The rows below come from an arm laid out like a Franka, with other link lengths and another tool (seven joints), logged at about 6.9 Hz.
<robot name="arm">
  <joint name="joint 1" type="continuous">
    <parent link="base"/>
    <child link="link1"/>
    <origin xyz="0 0 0.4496" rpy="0 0 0"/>
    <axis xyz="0 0 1"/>
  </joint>
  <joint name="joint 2" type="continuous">
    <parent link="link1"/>
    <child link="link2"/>
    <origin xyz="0 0 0" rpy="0 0 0"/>
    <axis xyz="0 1 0"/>
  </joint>
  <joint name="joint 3" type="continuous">
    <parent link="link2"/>
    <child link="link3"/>
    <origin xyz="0 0 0.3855" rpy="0 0 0"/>
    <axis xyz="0 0 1"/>
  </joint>
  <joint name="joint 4" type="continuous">
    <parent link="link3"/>
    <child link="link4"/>
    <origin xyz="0.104 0 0" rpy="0 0 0"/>
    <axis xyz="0 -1 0"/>
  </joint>
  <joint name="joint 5" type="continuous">
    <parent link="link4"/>
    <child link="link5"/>
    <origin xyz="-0.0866 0 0.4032" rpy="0 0 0"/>
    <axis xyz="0 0 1"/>
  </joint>
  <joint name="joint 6" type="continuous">
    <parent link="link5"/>
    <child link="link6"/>
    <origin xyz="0 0 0" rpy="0 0 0"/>
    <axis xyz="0 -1 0"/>
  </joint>
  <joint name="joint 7" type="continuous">
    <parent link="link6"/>
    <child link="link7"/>
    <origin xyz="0.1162 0 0" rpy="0 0 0"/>
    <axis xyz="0 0 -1"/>
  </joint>
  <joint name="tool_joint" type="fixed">
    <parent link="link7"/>
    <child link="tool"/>
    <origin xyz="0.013 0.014 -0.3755" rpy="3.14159 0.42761 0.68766"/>
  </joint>
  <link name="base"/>
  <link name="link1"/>
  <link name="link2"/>
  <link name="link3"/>
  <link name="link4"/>
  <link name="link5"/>
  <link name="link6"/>
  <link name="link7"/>
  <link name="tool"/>
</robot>
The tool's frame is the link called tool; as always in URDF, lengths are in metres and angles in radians. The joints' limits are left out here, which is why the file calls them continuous.
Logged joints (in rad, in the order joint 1, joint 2, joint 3, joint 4, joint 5, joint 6, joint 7), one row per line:
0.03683 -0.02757 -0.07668 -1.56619 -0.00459 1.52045 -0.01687
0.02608 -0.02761 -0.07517 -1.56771 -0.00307 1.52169 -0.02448
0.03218 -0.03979 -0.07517 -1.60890 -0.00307 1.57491 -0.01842
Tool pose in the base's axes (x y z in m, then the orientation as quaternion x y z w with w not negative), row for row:
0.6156 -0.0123 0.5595 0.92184 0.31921 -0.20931 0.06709
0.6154 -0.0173 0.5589 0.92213 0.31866 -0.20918 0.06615
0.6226 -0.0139 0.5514 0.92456 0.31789 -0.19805 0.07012
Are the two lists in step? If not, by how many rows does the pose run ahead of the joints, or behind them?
They are in step.
